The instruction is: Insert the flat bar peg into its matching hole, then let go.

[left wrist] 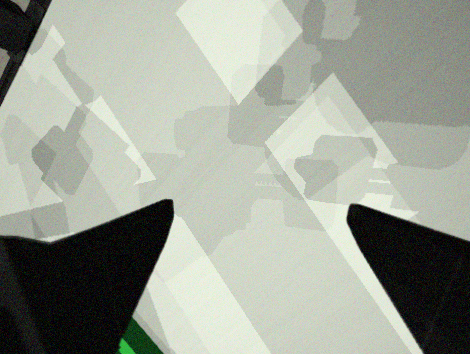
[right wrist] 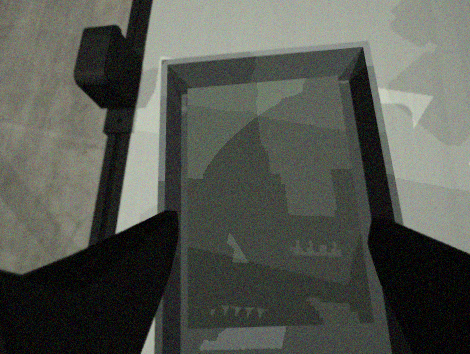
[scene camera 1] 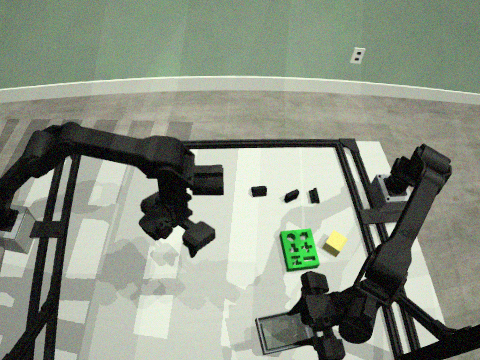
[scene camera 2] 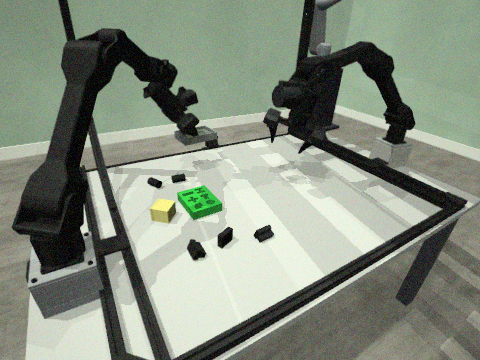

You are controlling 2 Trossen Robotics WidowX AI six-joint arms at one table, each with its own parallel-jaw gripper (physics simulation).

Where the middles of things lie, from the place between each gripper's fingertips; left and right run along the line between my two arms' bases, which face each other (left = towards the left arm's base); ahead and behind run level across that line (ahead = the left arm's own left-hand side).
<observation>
I see the grey slab [scene camera 1: 285,331] 10 mm to the left of my right hand and 10 mm below it. Round my right hand: green hole board [scene camera 1: 300,254] 230 mm ahead, 100 mm to the right, 110 mm below.
Now: the grey slab 230 mm behind my left hand and 200 mm to the right of it. The rest, counted from my left hand: green hole board 310 mm to the right, 100 mm below.
</observation>
